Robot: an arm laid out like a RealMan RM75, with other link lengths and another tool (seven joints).
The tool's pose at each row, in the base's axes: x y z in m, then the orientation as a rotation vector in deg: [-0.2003, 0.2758, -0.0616, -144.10, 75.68, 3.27]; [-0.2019, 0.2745, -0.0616, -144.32, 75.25, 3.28]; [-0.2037, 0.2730, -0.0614, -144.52, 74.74, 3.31]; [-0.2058, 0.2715, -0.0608, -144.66, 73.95, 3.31]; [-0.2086, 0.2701, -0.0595, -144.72, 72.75, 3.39]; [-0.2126, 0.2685, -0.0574, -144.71, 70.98, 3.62]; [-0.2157, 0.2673, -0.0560, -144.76, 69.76, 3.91]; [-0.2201, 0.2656, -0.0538, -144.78, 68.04, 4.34]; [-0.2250, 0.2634, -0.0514, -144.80, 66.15, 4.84]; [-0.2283, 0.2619, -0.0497, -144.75, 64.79, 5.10]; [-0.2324, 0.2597, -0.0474, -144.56, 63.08, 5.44]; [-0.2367, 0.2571, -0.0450, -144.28, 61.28, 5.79]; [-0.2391, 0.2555, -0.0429, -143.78, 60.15, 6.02]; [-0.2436, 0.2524, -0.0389, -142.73, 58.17, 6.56]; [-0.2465, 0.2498, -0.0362, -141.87, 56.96, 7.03]
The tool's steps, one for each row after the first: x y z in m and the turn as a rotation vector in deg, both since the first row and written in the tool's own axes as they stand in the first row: [0.0001, 0.0020, -0.0005, -0.03, -0.05, -0.33]; [0.0002, 0.0042, -0.0013, -0.02, -0.14, -0.70]; [0.0001, 0.0066, -0.0025, 0.14, -0.32, -1.24]; [-0.0006, 0.0093, -0.0045, 0.48, -0.70, -1.99]; [-0.0020, 0.0128, -0.0073, 1.01, -1.36, -3.07]; [-0.0031, 0.0156, -0.0093, 1.27, -1.86, -3.83]; [-0.0046, 0.0196, -0.0123, 1.67, -2.61, -4.87]; [-0.0061, 0.0241, -0.0157, 2.08, -3.44, -6.03]; [-0.0071, 0.0272, -0.0181, 2.45, -4.00, -6.86]; [-0.0081, 0.0311, -0.0214, 3.00, -4.76, -7.88]; [-0.0089, 0.0354, -0.0248, 3.64, -5.59, -8.93]; [-0.0094, 0.0377, -0.0275, 4.30, -6.25, -9.51]; [-0.0102, 0.0420, -0.0327, 5.54, -7.55, -10.46]; [-0.0103, 0.0451, -0.0363, 6.42, -8.53, -10.98]
